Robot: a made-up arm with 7 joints.
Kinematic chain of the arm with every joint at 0, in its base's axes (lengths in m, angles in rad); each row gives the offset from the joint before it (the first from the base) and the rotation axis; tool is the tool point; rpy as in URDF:
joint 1: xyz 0 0 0.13 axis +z
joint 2: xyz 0 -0.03 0.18 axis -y
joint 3: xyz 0 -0.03 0.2 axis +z
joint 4: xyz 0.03 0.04 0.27 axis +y
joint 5: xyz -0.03 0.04 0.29 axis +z
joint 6: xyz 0 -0.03 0.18 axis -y
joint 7: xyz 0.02 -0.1 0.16 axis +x
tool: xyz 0 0 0 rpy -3.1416 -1.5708 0
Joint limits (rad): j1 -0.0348..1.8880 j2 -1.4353..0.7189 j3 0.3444..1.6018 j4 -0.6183..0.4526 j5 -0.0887..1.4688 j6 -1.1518..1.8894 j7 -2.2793..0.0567
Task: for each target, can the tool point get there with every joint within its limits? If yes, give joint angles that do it. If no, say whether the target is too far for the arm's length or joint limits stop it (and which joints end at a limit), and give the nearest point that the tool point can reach.
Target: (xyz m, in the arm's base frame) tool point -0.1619 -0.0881 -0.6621
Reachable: no: joint limits stop it (at a limit: joint 1, joint 2, joint 3, joint 4, joint 6) | nearest point -0.4000 0.8185 0.0620 | short by 1.184 m
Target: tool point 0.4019 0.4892 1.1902
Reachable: yes | joints 1.0243 -0.7289 1.2539 -0.3729 1.0640 -0.5395 -2.0374
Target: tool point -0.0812 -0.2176 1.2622
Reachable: yes | joints 0.2410 0.1430 1.0681 0.0633 0.1248 1.6262 -1.5887
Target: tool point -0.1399 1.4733 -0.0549
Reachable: no: too far | nearest point -0.1003 1.0565 0.1304 | short by 0.458 m
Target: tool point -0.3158 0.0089 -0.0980
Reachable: no: joint limits stop it (at a limit: joint 1, joint 2, joint 4, joint 5, joint 6) | nearest point -0.4003 0.7659 0.1880 | short by 0.814 m
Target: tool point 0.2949 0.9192 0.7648
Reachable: yes | joints 1.4258 -1.1641 0.7996 -0.3638 0.0941 -0.5856 -1.2649
